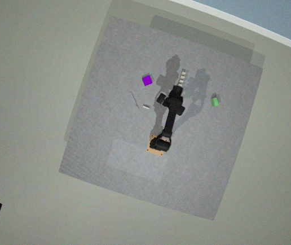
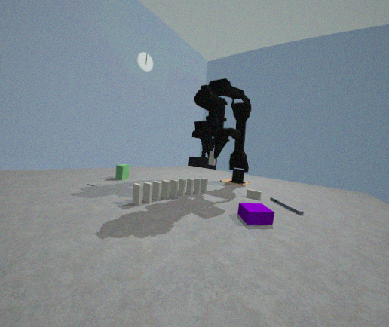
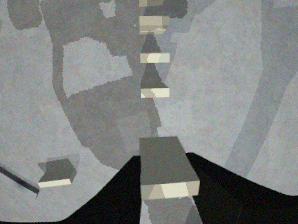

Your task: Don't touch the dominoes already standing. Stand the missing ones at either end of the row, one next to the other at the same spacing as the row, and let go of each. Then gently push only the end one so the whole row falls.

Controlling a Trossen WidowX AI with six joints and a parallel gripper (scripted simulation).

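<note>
Now: gripper tip 25 cm to the right of the thin rod, 12 cm above it and 6 cm past it. Round my gripper tip: flat grey piece (31 cm ahead, 24 cm to the right, 12 cm below).
</note>
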